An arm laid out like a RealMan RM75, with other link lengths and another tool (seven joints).
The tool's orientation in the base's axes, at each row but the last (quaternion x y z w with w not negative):
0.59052, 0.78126, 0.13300, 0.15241
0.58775, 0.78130, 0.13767, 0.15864
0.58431, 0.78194, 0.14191, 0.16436
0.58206, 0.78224, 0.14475, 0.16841
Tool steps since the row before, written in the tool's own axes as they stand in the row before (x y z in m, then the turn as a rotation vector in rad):
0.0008, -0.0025, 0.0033, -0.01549, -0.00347, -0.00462
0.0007, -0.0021, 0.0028, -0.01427, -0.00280, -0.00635
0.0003, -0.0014, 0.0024, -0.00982, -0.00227, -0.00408
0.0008, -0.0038, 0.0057, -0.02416, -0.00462, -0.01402
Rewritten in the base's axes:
-0.0011, 0.0002, -0.0041, -0.00092, -0.01598, 0.00415
-0.0009, 0.0002, -0.0035, -0.00136, -0.01467, 0.00589
-0.0003, 0.0000, -0.0028, -0.00111, -0.01018, 0.00365
-0.0010, -0.0001, -0.0068, -0.00362, -0.02490, 0.01298

